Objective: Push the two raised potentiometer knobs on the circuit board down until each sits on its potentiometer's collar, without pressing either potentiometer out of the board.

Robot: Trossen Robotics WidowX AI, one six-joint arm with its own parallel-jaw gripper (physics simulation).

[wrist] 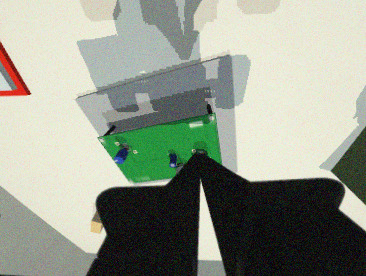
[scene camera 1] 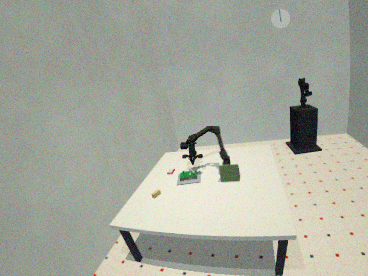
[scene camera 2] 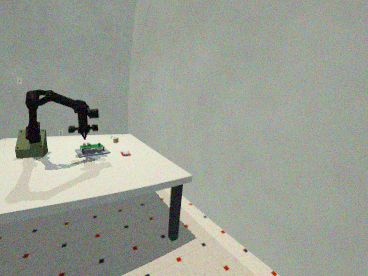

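Pixels of known places: gripper, fingertip midpoint: (wrist: pixel 198 158) (scene camera 1: pixel 193 165) (scene camera 2: pixel 84 139); arm's base at its link origin: (scene camera 1: pixel 226 167) (scene camera 2: pixel 34 138).
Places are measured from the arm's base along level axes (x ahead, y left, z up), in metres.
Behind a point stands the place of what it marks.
Note:
The green circuit board (scene camera 1: pixel 189 175) (scene camera 2: pixel 92 147) {x 0.365, y -0.081, z -0.075 m} (wrist: pixel 160 140) {x 0.362, y -0.092, z -0.068 m} stands on dark posts over a grey plate (scene camera 1: pixel 183 182) {x 0.406, y 0.013, z -0.105 m} (wrist: pixel 90 102) {x 0.461, y -0.147, z -0.105 m}. My gripper (scene camera 1: pixel 193 163) {x 0.312, y -0.114, z -0.003 m} (scene camera 2: pixel 84 138) {x 0.312, y -0.114, z -0.003 m} (wrist: pixel 198 158) {x 0.312, y -0.114, z -0.003 m} is shut and empty, pointing down above the board. In the wrist view its tips cover the right part of the board. A dark grey piece beside the tips and a sliver left of them show there. The two knobs are mostly hidden behind the fingers, so their height cannot be told. Two blue parts stand on the board, one at the left (wrist: pixel 121 156) {x 0.409, y -0.090, z -0.045 m} and one near its middle (wrist: pixel 173 160) {x 0.348, y -0.067, z -0.055 m}.
A red-rimmed tray (scene camera 1: pixel 171 171) {x 0.569, y -0.208, z -0.102 m} (scene camera 2: pixel 125 153) {x 0.567, y -0.248, z -0.099 m} (wrist: pixel 22 89) {x 0.557, y -0.182, z -0.107 m} and a tan block (scene camera 1: pixel 156 193) {x 0.614, y 0.190, z -0.082 m} (scene camera 2: pixel 115 140) {x 0.607, y 0.143, z -0.089 m} (wrist: pixel 96 226) {x 0.614, y 0.170, z -0.073 m} lie on the white table (scene camera 1: pixel 215 210) {x 0.109, y 0.408, z -0.113 m}. The arm's green base (scene camera 1: pixel 230 173) {x -0.025, y 0.065, z -0.027 m} (scene camera 2: pixel 31 145) {x -0.017, y -0.034, z -0.036 m} stands near the board. Another arm stands on a black pedestal (scene camera 1: pixel 304 125) beyond the table.

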